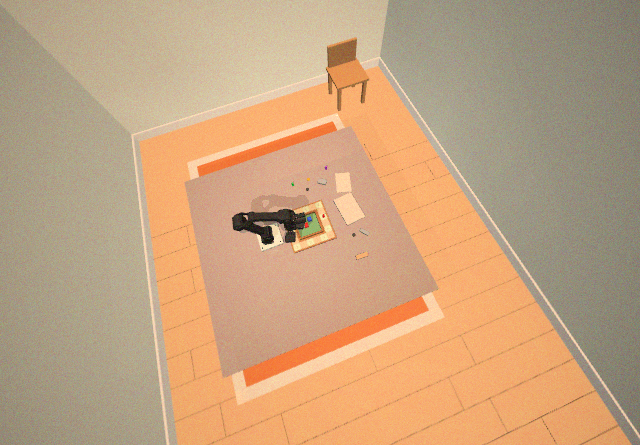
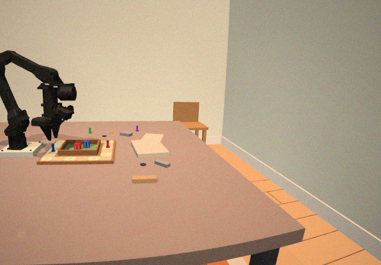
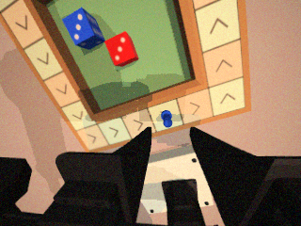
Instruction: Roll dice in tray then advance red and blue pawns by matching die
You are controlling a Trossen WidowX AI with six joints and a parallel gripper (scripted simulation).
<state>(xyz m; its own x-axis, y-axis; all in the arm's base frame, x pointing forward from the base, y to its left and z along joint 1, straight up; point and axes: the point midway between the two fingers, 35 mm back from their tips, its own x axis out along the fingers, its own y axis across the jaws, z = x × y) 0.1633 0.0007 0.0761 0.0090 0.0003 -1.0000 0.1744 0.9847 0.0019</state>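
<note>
The blue pawn lies 4 cm below my gripper tip. The rest, counted from my gripper tip: green pawn (36 cm to the left, 6 cm ahead, 5 cm below); then green tray (10 cm ahead, 6 cm below, 4 cm to the left); then red pawn (21 cm ahead, 8 cm to the left, 4 cm below).
</note>
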